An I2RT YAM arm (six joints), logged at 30 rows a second.
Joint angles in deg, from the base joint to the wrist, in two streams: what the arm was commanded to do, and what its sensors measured. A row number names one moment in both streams.
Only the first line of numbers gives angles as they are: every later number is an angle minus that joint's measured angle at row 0.
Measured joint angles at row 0:
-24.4 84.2 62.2 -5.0 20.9 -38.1
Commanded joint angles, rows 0 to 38:
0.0 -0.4 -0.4 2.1 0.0 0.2
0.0 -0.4 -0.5 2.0 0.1 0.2
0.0 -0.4 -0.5 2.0 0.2 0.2
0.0 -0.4 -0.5 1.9 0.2 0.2
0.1 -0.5 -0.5 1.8 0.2 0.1
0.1 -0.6 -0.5 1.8 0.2 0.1
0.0 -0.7 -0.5 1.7 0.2 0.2
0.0 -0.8 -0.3 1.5 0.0 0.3
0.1 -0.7 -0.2 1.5 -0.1 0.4
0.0 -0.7 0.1 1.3 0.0 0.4
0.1 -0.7 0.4 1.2 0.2 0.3
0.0 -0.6 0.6 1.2 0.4 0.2
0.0 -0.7 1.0 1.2 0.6 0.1
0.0 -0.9 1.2 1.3 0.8 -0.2
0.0 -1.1 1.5 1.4 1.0 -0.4
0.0 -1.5 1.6 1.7 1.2 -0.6
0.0 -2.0 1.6 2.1 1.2 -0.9
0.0 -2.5 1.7 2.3 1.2 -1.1
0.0 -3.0 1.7 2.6 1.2 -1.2
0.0 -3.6 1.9 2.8 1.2 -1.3
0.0 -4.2 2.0 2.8 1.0 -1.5
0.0 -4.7 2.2 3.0 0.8 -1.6
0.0 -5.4 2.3 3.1 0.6 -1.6
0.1 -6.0 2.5 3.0 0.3 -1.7
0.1 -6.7 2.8 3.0 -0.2 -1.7
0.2 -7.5 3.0 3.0 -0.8 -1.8
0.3 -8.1 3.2 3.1 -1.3 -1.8
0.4 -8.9 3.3 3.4 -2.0 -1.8
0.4 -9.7 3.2 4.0 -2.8 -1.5
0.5 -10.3 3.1 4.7 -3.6 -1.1
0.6 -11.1 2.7 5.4 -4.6 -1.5
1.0 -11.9 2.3 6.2 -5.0 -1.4
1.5 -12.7 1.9 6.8 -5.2 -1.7
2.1 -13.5 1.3 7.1 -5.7 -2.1
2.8 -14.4 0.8 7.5 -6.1 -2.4
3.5 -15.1 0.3 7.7 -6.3 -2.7
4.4 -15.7 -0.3 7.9 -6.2 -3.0
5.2 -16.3 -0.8 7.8 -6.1 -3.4
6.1 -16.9 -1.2 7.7 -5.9 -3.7
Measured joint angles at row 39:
4.8 -15.8 -0.5 4.5 -4.7 -2.2
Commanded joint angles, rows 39 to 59:
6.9 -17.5 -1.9 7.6 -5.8 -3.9
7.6 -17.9 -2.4 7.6 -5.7 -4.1
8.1 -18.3 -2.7 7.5 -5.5 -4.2
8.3 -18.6 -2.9 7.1 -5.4 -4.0
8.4 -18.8 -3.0 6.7 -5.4 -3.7
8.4 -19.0 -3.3 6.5 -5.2 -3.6
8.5 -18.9 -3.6 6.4 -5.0 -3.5
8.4 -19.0 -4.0 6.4 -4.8 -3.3
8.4 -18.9 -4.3 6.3 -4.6 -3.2
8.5 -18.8 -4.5 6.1 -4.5 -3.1
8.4 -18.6 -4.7 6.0 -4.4 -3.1
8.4 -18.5 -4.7 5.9 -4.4 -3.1
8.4 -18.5 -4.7 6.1 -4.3 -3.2
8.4 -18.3 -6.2 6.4 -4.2 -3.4
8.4 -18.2 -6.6 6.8 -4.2 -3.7
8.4 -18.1 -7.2 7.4 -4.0 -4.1
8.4 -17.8 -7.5 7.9 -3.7 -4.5
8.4 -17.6 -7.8 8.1 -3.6 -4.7
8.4 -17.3 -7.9 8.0 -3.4 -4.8
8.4 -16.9 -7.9 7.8 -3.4 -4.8
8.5 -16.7 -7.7 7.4 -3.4 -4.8
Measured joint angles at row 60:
8.3 -17.1 -7.7 5.1 -4.2 -4.1
